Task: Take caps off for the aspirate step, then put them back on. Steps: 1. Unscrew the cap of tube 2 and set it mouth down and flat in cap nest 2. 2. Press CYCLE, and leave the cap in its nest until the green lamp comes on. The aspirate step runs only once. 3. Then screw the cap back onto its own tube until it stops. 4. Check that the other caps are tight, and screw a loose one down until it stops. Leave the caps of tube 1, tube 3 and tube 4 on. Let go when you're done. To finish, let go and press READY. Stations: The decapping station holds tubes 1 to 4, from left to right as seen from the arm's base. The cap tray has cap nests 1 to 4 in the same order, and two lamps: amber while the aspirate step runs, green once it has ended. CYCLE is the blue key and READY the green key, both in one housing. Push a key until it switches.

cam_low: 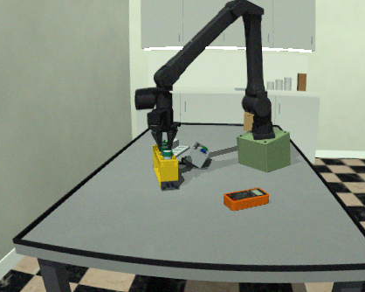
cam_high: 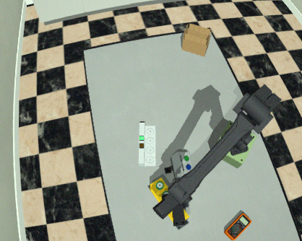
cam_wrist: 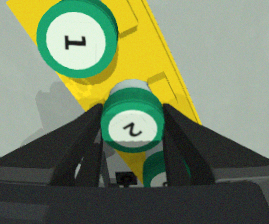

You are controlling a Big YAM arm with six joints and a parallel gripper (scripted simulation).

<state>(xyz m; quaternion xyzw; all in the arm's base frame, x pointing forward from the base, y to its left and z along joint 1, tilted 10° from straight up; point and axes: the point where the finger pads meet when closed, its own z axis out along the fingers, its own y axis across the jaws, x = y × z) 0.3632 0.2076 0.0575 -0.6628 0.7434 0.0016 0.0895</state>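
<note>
Now: hand right at the cap. From my hand the other things lie so: grey key housing (100 mm behind, 190 mm to the right, 60 mm below); green READY key (120 mm behind, 210 mm to the right, 50 mm below); blue cycle key (120 mm behind, 170 mm to the right, 50 mm below).
</note>
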